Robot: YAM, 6 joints.
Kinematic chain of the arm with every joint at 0, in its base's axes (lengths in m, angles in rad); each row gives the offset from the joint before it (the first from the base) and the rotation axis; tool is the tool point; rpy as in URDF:
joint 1: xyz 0 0 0.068 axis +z
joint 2: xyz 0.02 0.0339 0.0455 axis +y
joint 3: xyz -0.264 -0.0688 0 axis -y
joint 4: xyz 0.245 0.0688 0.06 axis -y
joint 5: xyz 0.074 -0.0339 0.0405 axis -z
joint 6: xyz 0.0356 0 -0.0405 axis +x
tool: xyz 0 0 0 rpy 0 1.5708 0
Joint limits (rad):
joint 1: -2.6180..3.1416
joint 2: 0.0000..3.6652
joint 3: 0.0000..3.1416
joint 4: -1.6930..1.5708
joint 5: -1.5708..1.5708
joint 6: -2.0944..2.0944
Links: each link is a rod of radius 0.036 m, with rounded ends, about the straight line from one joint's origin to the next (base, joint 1, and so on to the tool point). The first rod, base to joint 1, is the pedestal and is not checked.
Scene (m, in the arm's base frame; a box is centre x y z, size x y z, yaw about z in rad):
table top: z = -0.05
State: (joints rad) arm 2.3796 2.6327 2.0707 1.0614 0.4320 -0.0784
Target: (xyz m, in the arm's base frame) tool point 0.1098 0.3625 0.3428
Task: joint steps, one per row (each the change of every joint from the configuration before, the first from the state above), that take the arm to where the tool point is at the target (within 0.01 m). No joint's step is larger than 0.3 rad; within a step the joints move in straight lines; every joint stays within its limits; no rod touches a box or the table.
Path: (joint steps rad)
1: -0.2615 -0.2149 -0.2367 0.0888 0.0545 0.0000
2: -0.2615 -0.2148 -0.2367 0.0889 0.0544 0.0000
3: -0.2615 -0.2149 -0.2367 0.0888 0.0545 0.0000
4: -0.2615 -0.2149 -0.2368 0.0888 0.0545 0.0000

